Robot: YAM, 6 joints.
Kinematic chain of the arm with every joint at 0, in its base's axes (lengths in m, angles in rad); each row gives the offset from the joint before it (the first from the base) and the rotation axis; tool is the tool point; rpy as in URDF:
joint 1: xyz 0 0 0.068 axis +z
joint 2: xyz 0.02 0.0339 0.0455 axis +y
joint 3: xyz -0.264 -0.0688 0 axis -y
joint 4: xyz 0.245 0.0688 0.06 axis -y
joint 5: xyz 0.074 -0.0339 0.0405 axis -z
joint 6: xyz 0.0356 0 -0.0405 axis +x
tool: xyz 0 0 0 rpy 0 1.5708 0
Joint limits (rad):
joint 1: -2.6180..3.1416
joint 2: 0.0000..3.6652
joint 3: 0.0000..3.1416
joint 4: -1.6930..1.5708
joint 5: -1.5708..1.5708
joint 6: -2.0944..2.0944
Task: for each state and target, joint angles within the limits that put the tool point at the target. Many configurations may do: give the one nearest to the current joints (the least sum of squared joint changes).
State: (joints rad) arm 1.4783 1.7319 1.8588 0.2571 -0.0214 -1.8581
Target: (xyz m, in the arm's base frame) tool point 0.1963 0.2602 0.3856
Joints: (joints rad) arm 0.9291 1.3666 1.2345 0.0072 0.0428 -1.8581
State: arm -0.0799 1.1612 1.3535 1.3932 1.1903 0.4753
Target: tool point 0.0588 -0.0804 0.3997
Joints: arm -0.5819 0.7546 0.6155 1.5283 1.3654 0.4753
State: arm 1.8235 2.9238 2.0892 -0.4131 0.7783 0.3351
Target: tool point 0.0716 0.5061 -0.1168
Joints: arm 1.4790 3.0601 2.1484 -0.3532 0.7742 0.3351
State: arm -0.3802 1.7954 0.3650 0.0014 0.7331 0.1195
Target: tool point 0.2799 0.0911 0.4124
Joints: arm 0.3875 1.2708 1.1648 0.2328 0.6453 0.1195
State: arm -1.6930 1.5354 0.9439 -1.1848 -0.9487 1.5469
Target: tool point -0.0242 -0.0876 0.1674
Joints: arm -2.1163 1.2322 0.4926 -1.5596 -0.7694 1.5469
